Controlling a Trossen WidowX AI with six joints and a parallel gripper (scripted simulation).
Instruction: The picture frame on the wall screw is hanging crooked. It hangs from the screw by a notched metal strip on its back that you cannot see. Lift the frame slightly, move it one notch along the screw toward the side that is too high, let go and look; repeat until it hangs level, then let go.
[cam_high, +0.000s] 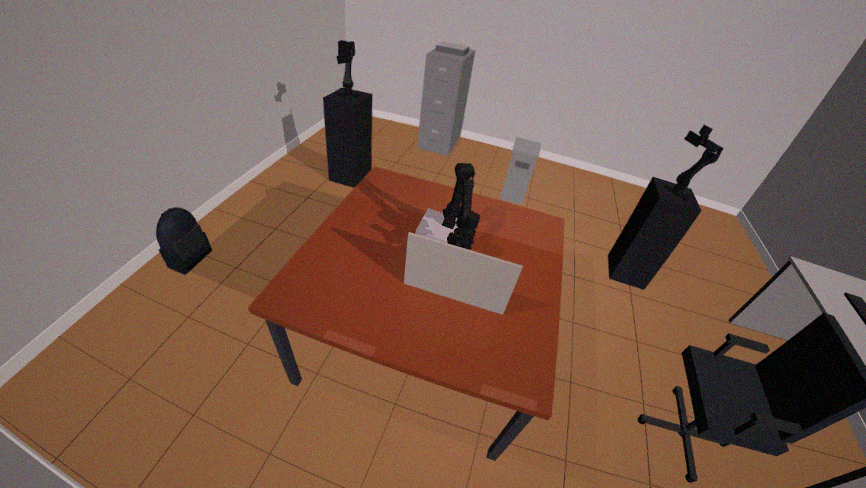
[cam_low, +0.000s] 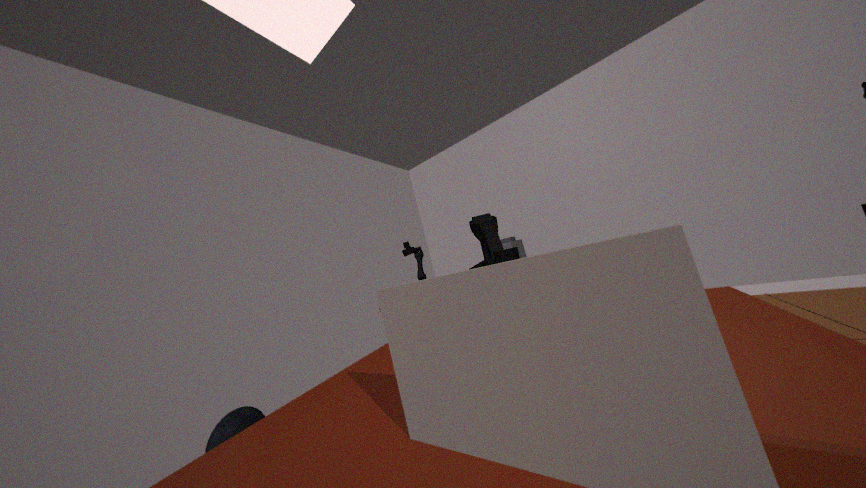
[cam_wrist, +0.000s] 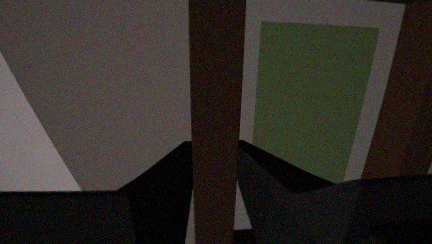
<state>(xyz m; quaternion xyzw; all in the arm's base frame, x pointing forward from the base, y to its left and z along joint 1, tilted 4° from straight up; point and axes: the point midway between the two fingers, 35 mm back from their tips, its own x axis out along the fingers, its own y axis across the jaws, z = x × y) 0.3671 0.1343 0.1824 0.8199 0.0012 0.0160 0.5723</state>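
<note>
The brown picture frame lies 50 mm below my gripper tip, 10 mm to the left of it and 10 mm ahead of it. Round my gripper tip: grey wall panel: 60 mm below, 20 mm to the left, 20 mm ahead.
</note>
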